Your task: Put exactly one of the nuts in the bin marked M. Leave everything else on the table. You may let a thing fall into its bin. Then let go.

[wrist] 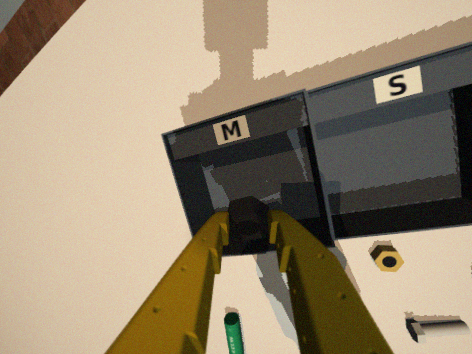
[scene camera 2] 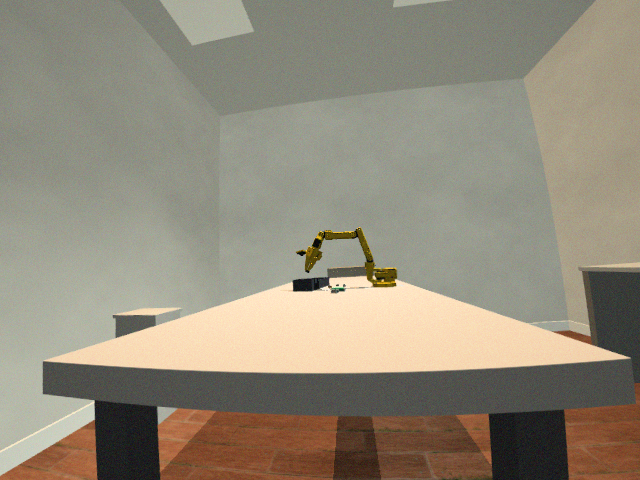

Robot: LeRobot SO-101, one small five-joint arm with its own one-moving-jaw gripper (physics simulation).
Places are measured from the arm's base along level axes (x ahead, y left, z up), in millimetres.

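Pixels of known places: hand, tool point: (wrist: 228,223) (scene camera 2: 306,269); arm's base, link origin: (scene camera 2: 379,286).
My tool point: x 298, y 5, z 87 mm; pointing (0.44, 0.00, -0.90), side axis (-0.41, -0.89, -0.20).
Observation:
Ahead of a thing's pixels: the offset from my tool point to its top centre. "spot": to the spot under its first point.
My gripper (scene camera 2: 307,270) (wrist: 249,227) is shut on a black nut {1 mm down, 4 mm back, 4 mm right} (wrist: 248,220), with the two jaws pressing on its sides. The nut is held above the table, and in the wrist view it is drawn over the near part of the bin marked M {spot: 41 mm down, 23 mm ahead, 39 mm left} (wrist: 177,181). The bins show as a dark block {41 mm down, 13 mm back, 80 mm right} (scene camera 2: 303,284) below the gripper in the scene view. A brass-yellow nut {79 mm down, 91 mm back, 61 mm right} (wrist: 389,261) lies on the table near the bin marked S. The inside of bin M is partly hidden by the nut and jaws.
The bin marked S {spot: 53 mm down, 51 mm back, 66 mm right} (wrist: 400,226) adjoins bin M on the right. A green battery-like cylinder {73 mm down, 138 mm back, 89 mm left} (wrist: 233,332) lies at the bottom of the wrist view, between the jaws. A grey bolt {74 mm down, 157 mm back, 75 mm right} (wrist: 440,328) lies at lower right. The table edge shows at upper left.

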